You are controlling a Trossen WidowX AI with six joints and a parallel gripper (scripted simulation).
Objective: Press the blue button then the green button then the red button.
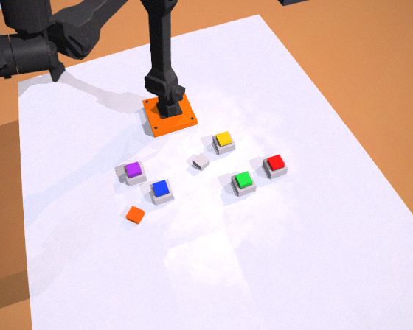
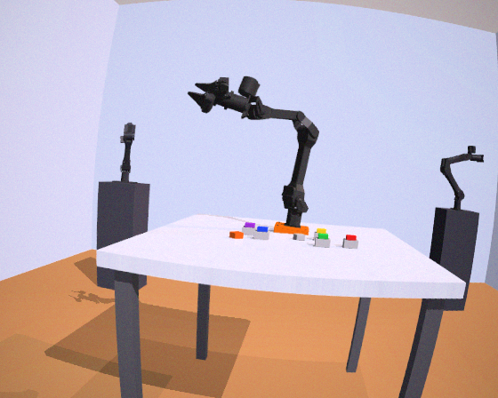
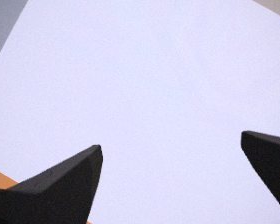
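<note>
The blue button is 460 mm below my gripper tip, 290 mm to the left of it and 20 mm ahead of it. The rest, counted from my gripper tip: purple button: 460 mm below, 240 mm to the left, 60 mm behind; orange block: 490 mm below, 210 mm to the left, 60 mm ahead; grey block: 490 mm below, 410 mm to the left, 30 mm behind.
</note>
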